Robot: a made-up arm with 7 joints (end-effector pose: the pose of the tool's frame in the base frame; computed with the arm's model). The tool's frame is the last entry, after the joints. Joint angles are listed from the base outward.
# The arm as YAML. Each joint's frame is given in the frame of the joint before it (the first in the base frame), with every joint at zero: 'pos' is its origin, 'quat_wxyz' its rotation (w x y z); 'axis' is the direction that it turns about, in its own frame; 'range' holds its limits. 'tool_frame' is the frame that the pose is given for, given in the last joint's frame.
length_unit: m
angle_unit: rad
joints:
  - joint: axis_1
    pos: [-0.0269, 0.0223, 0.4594]
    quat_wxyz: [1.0, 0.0, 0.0, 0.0]
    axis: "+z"
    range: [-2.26, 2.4]
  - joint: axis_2
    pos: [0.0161, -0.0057, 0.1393]
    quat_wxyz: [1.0, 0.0, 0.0, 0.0]
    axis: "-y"
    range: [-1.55, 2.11]
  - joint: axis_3
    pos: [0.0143, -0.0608, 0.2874]
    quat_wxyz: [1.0, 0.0, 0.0, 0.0]
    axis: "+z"
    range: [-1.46, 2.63]
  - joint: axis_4
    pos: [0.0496, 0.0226, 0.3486]
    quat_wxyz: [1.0, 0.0, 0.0, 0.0]
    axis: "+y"
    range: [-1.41, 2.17]
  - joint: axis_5
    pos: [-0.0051, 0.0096, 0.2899]
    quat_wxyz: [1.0, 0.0, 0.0, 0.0]
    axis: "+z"
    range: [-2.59, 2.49]
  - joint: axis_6
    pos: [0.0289, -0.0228, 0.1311]
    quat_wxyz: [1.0, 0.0, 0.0, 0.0]
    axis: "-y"
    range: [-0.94, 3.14]
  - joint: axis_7
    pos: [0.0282, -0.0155, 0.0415]
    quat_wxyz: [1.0, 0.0, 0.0, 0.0]
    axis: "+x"
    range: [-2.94, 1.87]
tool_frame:
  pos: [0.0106, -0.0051, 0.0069]
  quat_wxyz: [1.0, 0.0, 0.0, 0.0]
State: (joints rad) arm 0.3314 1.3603 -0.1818 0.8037 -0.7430 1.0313 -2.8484
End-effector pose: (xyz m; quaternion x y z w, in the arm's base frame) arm -0.7906 -0.3866 1.1819 -0.6951 0.2147 -0.6652 0.1680
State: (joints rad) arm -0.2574 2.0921 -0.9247 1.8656 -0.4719 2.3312 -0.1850
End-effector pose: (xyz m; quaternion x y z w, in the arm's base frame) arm -0.7412 -0.2342 0.5771 -0.0026 -0.7993 -0.5199 0.3013
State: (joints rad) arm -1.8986 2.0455 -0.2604 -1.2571 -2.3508 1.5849 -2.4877
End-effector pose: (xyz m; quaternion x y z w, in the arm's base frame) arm 0.2227 0.4653 -0.0597 0.7727 -0.1058 -0.6248 0.0366
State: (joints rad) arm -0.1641 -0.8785 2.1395 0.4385 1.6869 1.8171 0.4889
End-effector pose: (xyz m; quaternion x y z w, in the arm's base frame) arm 0.6994 0.0656 1.3648 -0.8410 -0.3201 -0.1945 0.3904
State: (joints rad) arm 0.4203 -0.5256 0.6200 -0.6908 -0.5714 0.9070 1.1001
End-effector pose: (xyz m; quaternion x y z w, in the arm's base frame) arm 0.3899 -0.0486 1.5545 0.6694 -0.3100 0.2798 0.6145
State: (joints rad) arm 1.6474 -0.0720 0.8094 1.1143 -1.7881 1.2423 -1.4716
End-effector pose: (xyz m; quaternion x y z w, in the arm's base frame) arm -0.3496 0.3770 1.4513 -0.4882 -0.8446 -0.0733 0.2071
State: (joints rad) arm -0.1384 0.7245 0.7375 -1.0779 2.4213 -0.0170 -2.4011
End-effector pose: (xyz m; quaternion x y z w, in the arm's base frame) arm -0.8277 -0.1121 0.9957 0.1751 0.7211 0.0110 0.6702
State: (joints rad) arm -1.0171 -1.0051 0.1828 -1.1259 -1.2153 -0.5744 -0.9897
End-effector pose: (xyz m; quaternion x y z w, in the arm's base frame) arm 0.0912 -0.5348 1.3084 0.0660 0.4613 -0.6757 0.5713
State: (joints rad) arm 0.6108 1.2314 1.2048 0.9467 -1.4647 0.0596 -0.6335
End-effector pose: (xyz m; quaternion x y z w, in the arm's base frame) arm -0.8634 -0.1902 1.0968 -0.4100 -0.4620 -0.2505 0.7455
